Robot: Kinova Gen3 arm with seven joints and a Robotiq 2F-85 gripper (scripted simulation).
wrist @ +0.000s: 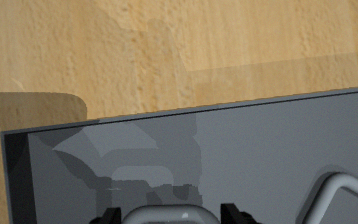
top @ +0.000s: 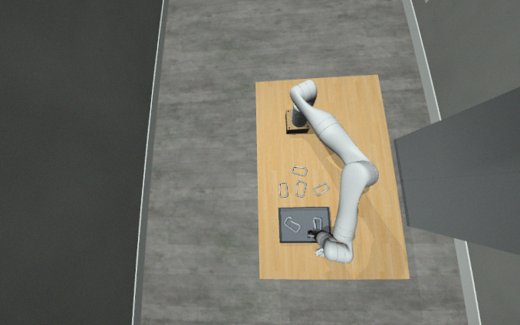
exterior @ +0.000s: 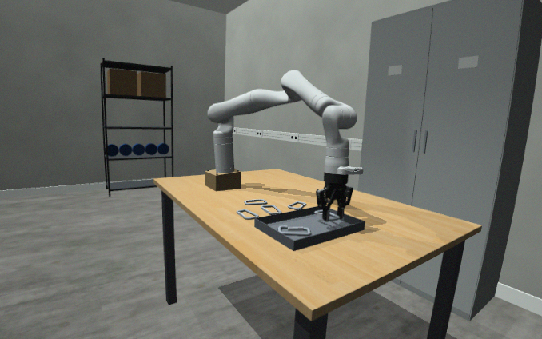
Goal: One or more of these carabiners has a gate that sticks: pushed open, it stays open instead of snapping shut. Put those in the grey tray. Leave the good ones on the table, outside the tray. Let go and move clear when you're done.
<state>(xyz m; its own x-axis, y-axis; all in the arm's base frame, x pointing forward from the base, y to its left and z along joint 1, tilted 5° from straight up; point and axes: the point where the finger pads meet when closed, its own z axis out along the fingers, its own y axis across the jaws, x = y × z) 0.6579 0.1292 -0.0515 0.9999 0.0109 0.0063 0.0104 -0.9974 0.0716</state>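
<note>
Right now the grey tray is 7 cm to the right of my hand, 4 cm below it and 3 cm behind it.
</note>
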